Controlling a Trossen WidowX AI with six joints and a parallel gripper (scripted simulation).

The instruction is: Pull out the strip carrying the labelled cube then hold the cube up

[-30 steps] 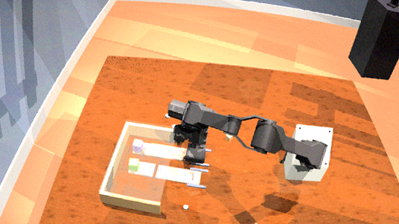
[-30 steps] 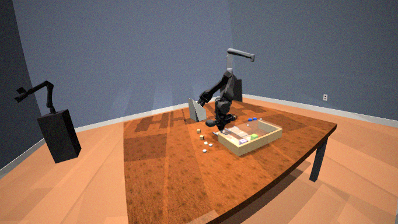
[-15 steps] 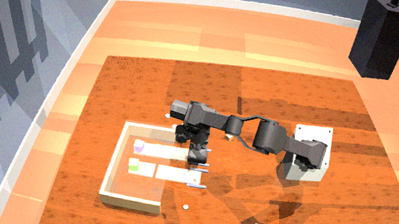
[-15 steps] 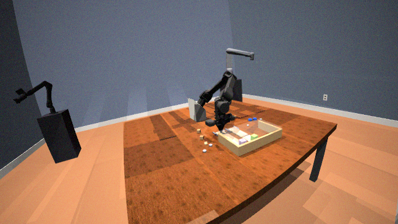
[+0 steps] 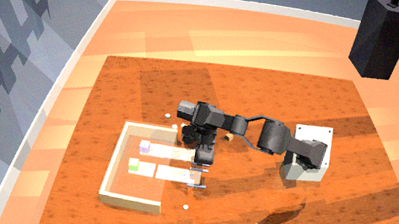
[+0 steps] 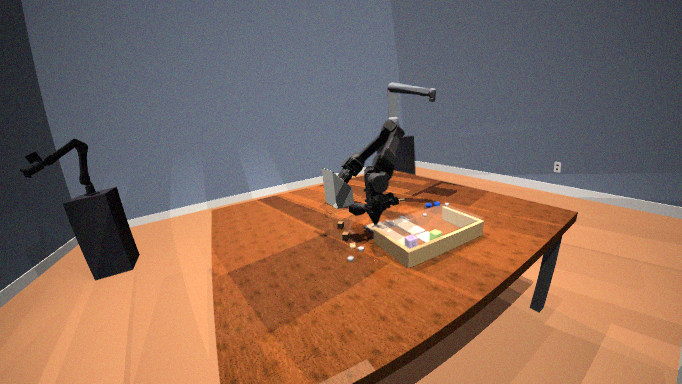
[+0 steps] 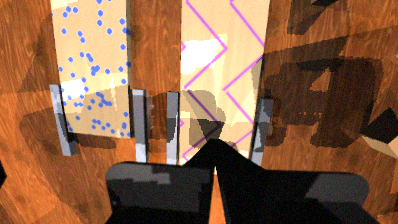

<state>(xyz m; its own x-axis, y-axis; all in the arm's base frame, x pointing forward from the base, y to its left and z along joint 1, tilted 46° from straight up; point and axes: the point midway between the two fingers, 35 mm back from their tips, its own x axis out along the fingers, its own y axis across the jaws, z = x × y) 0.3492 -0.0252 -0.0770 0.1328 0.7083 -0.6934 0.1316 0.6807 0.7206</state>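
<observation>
Now: gripper tip 10 cm short of the zigzag strip and 1 cm to the left of it. Round my gripper tip: grey peg: 6 cm ahead, 21 cm to the left.
</observation>
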